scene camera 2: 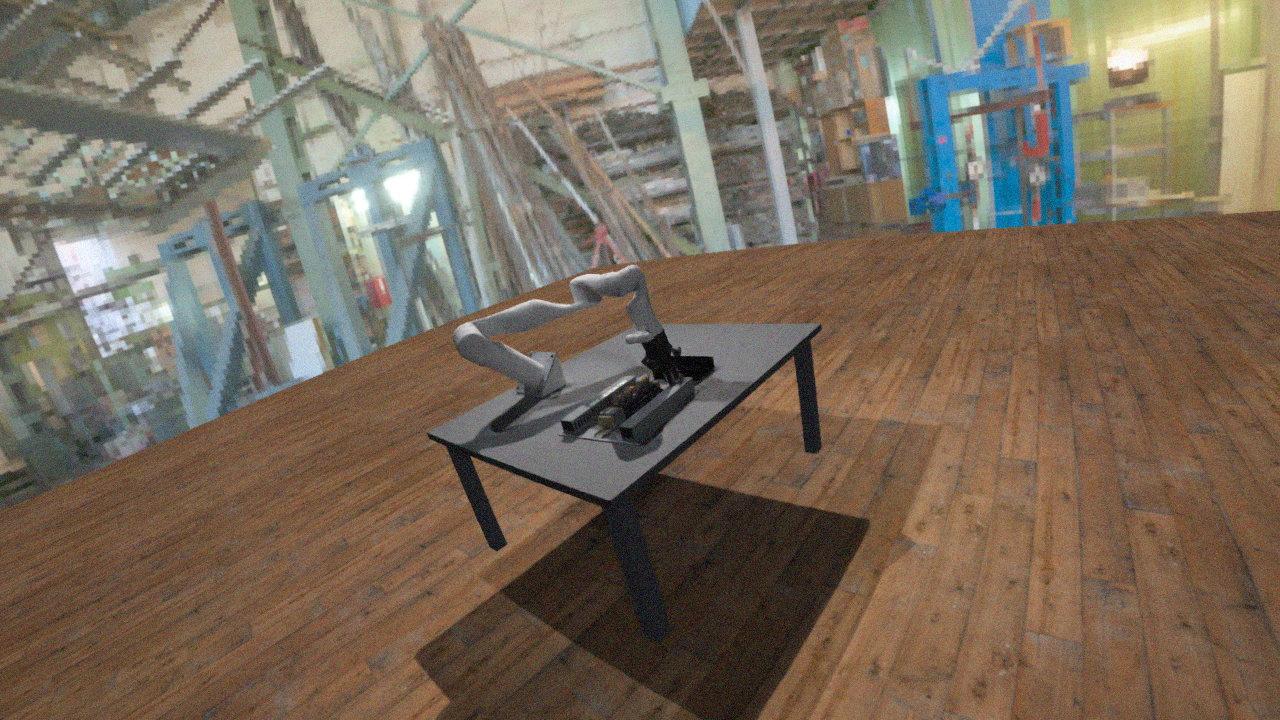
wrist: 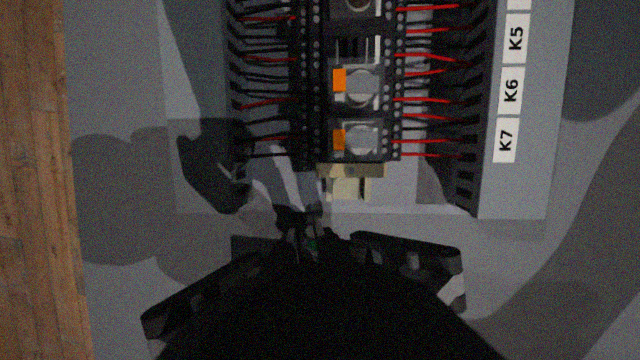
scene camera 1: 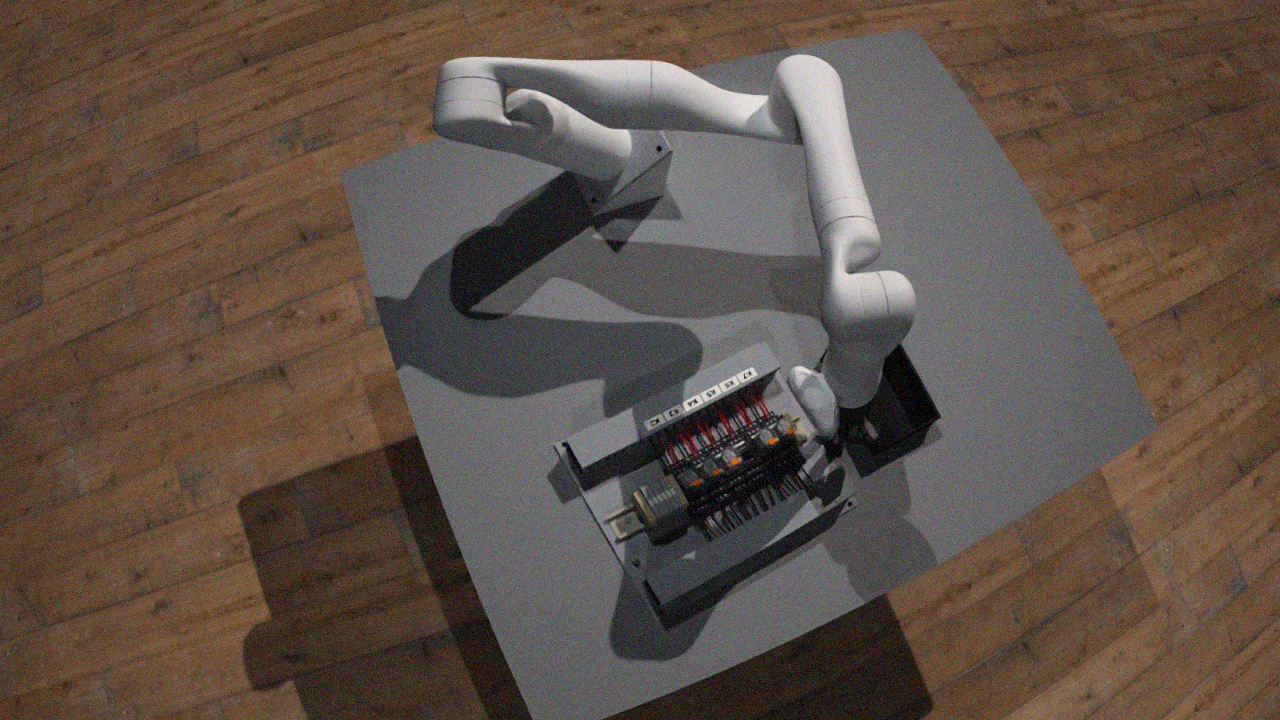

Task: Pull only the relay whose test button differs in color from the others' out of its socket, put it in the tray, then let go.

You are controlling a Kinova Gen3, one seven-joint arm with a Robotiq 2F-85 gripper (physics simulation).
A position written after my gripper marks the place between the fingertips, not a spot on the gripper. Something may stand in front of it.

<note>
In view: my gripper [scene camera 1: 834,434], a mounting panel [wrist: 417,184] and a beige end bracket [wrist: 323,169].
My gripper is seen too in scene camera 2 [scene camera 2: 673,382] and in the wrist view [wrist: 307,237].
</note>
